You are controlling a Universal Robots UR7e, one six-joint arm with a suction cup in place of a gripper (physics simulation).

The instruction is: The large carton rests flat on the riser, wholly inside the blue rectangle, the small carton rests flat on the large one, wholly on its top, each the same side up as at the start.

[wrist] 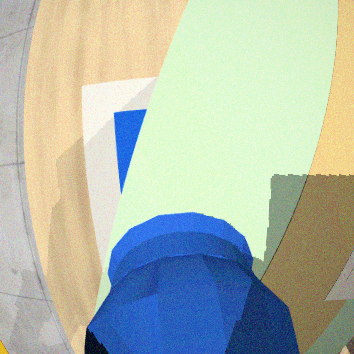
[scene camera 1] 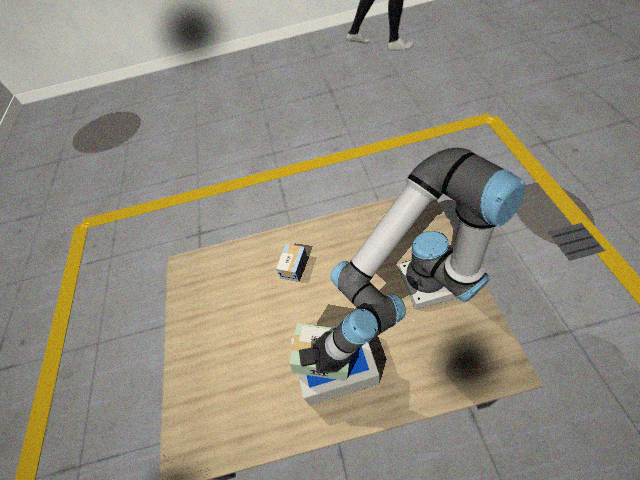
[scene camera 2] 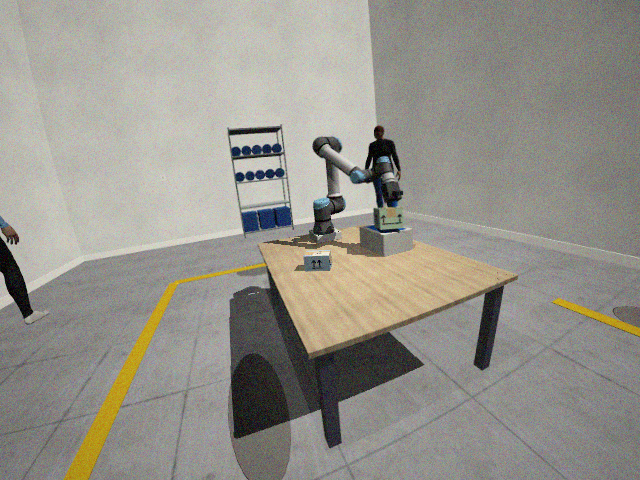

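Observation:
The large carton [scene camera 1: 338,370] [scene camera 2: 388,218] [wrist: 225,120] is pale green with tan tape, its printed arrows pointing up. It is over the grey riser [scene camera 1: 343,390] [scene camera 2: 377,242] [wrist: 92,110]; whether its underside touches the riser is unclear. Part of the blue rectangle [scene camera 1: 361,364] [wrist: 126,140] shows beside it. In scene camera 1, the carton appears shifted toward the riser's left and back. My gripper [scene camera 1: 326,365] [scene camera 2: 394,202] [wrist: 180,245] has its suction cup on the carton's top. The small carton [scene camera 1: 290,262] [scene camera 2: 317,261], light blue and white, stands on the table, arrows up.
The wooden table [scene camera 1: 217,361] [scene camera 2: 403,294] carries the arm's base [scene camera 1: 434,297] [scene camera 2: 324,236] behind the riser. A shelf rack [scene camera 2: 255,130] stands by the back wall. One person [scene camera 2: 381,149] stands beyond the arm; another's legs [scene camera 2: 15,279] show at the left.

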